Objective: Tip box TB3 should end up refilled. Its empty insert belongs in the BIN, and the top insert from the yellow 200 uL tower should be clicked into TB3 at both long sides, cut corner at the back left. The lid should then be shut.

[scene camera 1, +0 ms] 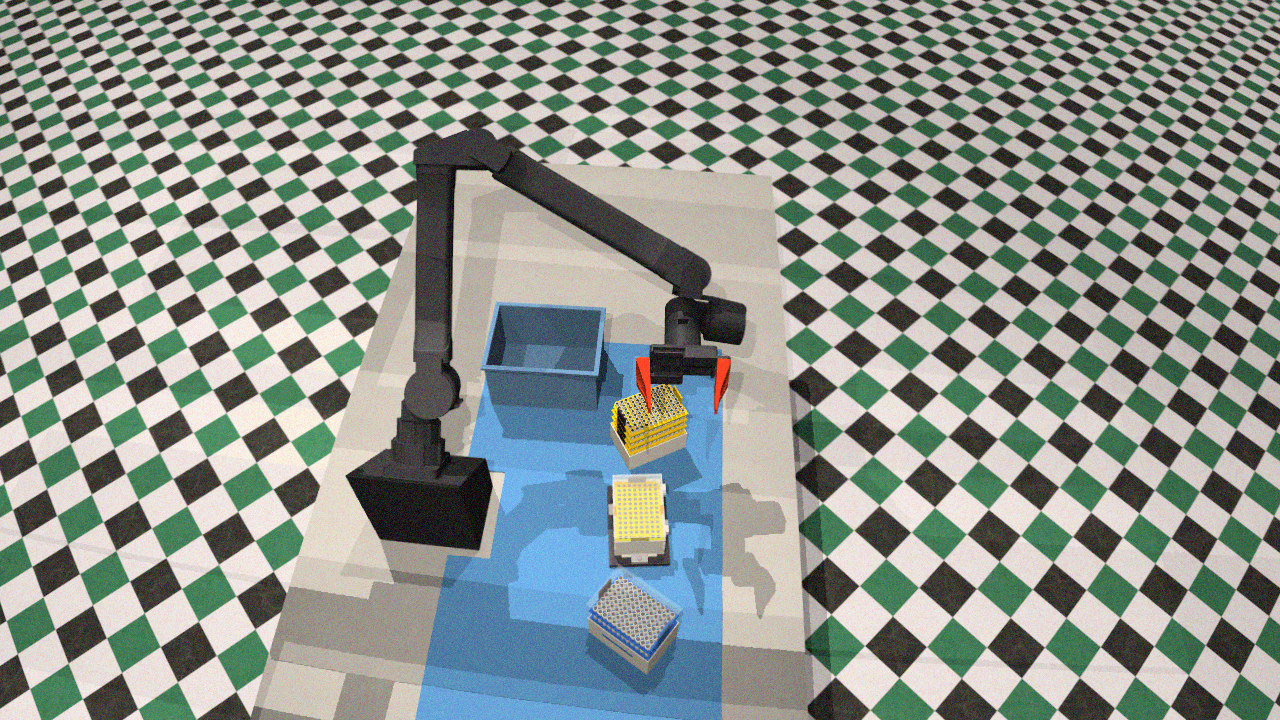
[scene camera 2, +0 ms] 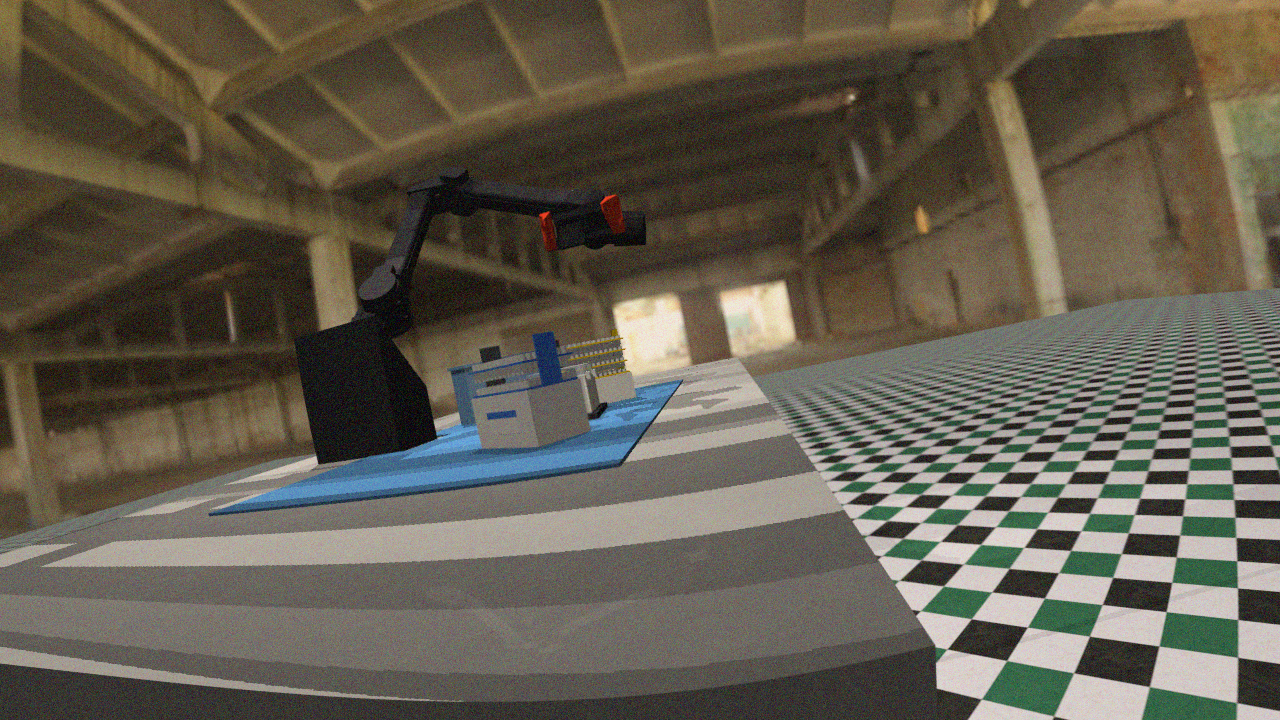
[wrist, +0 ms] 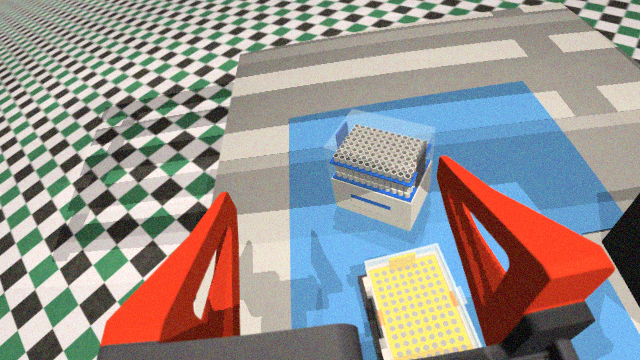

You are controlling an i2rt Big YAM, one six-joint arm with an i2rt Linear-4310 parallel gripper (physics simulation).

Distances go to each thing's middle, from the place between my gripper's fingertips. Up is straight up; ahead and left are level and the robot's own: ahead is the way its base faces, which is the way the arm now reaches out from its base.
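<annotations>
My gripper is 60 mm beyond the blue-and-grey tip box (scene camera 2: 526, 391), 230 mm left of it and 250 mm higher than it. The blue bin (scene camera 1: 537, 355), counted from my hand, is a good way behind, far to the left and far below.
</annotations>
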